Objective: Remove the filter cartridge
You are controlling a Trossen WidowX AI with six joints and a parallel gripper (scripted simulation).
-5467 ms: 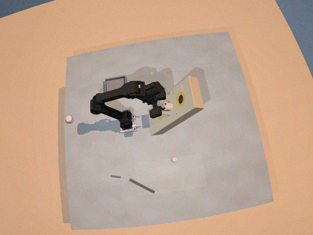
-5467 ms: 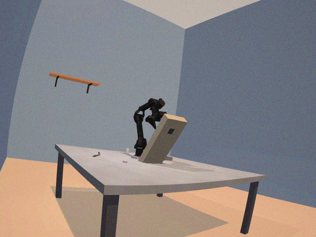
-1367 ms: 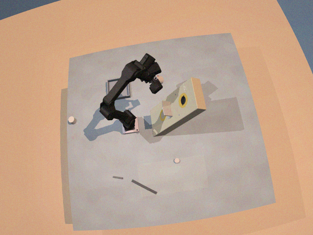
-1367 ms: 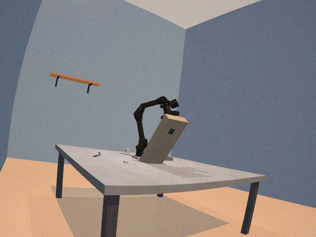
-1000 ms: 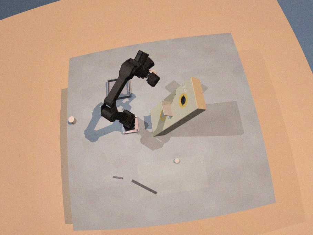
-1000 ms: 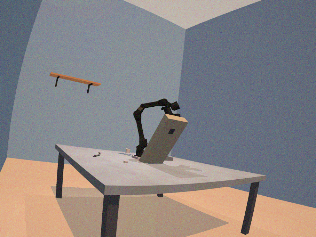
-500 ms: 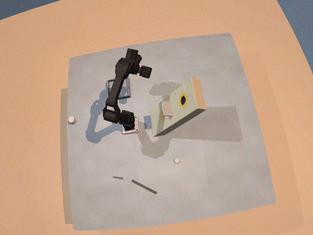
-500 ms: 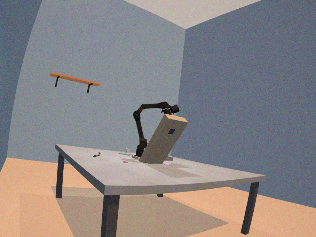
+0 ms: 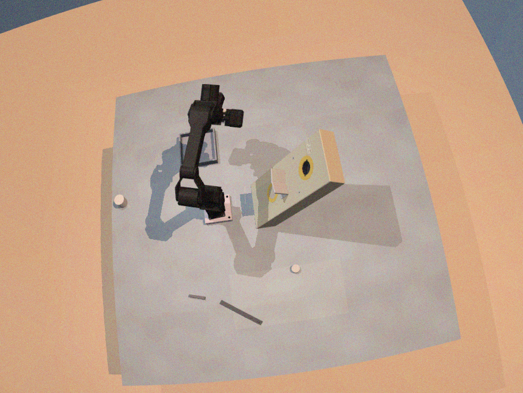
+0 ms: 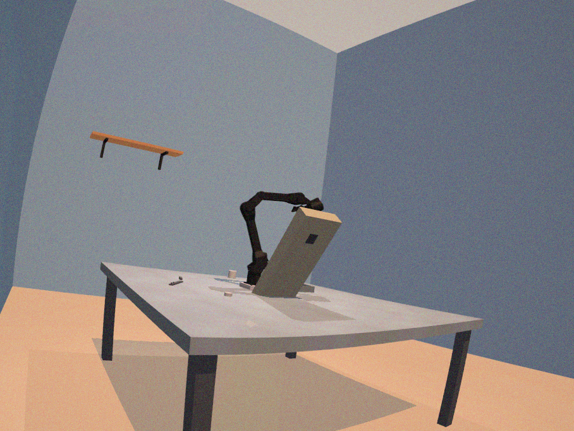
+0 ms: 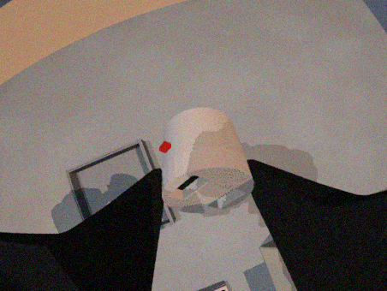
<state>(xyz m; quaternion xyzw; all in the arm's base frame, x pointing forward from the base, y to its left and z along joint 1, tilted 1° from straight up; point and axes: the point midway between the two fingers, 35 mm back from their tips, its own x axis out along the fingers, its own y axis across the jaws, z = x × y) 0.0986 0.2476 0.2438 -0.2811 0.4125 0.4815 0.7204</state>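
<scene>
My gripper tip is now 220 mm above the grey tray, 140 mm past it and 20 mm to the right of it. From my gripper tip the other things lie so: round filter cartridge right at my gripper tip.
</scene>
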